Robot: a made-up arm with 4 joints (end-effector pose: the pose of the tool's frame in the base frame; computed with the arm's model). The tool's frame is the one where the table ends. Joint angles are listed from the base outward.
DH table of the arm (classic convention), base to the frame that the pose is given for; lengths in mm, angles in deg. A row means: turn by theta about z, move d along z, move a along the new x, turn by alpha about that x. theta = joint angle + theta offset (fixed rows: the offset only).
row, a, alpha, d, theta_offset
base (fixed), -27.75, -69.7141, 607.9, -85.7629
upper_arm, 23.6, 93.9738, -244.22, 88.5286
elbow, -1.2, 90, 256.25, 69.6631
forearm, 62.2, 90, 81.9, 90
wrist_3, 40.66, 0, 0, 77.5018
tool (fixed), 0, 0, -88.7, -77.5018
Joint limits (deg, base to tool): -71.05..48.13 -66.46..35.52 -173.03..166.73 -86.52..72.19
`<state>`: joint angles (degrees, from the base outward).
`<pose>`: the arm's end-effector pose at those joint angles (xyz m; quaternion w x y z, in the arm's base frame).
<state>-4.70 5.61 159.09 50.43</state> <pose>-0.1480 -0.1908 0.4099 0.0807 -0.6545 -0.3265 0.6771</pose>
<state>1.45 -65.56 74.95 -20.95</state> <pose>-0.3698 -0.1836 0.5453 0.3864 0.5735 -0.5485 0.4702</pose>
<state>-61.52 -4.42 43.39 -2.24</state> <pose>-0.4378 -0.1886 0.6249 0.0348 0.2498 -0.3018 0.9194</pose>
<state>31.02 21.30 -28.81 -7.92</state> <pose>-0.1684 -0.2293 0.2153 0.7884 -0.3977 0.2853 -0.3727</pose>
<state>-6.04 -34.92 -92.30 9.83</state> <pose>-0.2497 -0.3452 0.3970 0.6299 -0.6785 0.2783 0.2556</pose>
